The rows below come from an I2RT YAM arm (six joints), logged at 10 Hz.
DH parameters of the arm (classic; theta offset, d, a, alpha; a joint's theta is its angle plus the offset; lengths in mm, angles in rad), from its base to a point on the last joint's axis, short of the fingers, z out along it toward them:
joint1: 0 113.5 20 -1.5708
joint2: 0 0 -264 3.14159
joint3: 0.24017 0 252.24 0
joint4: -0.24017 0 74 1.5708
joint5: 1.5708 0 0 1.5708
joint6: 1.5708 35.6 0 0
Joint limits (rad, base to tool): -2.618..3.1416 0..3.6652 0..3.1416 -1.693..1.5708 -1.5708..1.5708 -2.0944..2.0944
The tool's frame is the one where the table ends.
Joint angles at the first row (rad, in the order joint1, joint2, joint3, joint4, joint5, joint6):
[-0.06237 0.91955 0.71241 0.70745 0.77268 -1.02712]
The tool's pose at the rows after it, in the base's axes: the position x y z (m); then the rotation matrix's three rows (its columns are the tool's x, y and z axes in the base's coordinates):
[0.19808 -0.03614 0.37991], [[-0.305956 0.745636 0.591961], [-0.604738 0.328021 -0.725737], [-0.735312 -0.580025 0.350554]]
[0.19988 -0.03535 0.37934], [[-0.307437 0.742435 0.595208], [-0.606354 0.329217 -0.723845], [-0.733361 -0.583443 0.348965]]
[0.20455 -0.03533 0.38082], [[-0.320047 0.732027 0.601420], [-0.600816 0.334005 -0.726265], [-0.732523 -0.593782 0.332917]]
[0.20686 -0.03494 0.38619], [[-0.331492 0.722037 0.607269], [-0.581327 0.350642 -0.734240], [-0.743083 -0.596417 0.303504]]
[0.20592 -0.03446 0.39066], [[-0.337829 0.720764 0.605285], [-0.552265 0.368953 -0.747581], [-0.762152 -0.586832 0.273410]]
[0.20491 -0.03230 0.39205], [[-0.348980 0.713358 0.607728], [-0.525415 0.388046 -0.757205], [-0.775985 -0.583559 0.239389]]
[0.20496 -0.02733 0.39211], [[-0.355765 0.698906 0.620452], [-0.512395 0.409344 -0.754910], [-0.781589 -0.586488 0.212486]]
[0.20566 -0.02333 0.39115], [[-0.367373 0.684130 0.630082], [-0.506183 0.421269 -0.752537], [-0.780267 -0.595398 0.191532]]
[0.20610 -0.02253 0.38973], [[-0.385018 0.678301 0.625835], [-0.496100 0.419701 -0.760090], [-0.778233 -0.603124 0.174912]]
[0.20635 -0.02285 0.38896], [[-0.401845 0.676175 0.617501], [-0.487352 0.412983 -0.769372], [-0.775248 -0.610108 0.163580]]
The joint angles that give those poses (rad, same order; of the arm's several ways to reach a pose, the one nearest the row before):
[-0.05816 0.92182 0.71241 0.71507 0.76163 -1.03286]
[-0.05358 0.92908 0.71355 0.71928 0.76278 -1.03591]
[-0.05170 0.94627 0.73415 0.69297 0.76733 -1.02864]
[-0.04748 0.95161 0.77192 0.62163 0.78184 -0.99814]
[-0.04254 0.94548 0.80130 0.54987 0.80548 -0.95655]
[-0.02916 0.93786 0.82036 0.48086 0.83183 -0.91880]
[-0.00250 0.93402 0.83256 0.43048 0.85315 -0.89550]
[0.01887 0.93404 0.83944 0.39615 0.86995 -0.88521]
[0.02462 0.93517 0.84250 0.37325 0.88714 -0.87912]
[0.02461 0.93671 0.84553 0.35803 0.90162 -0.87797]

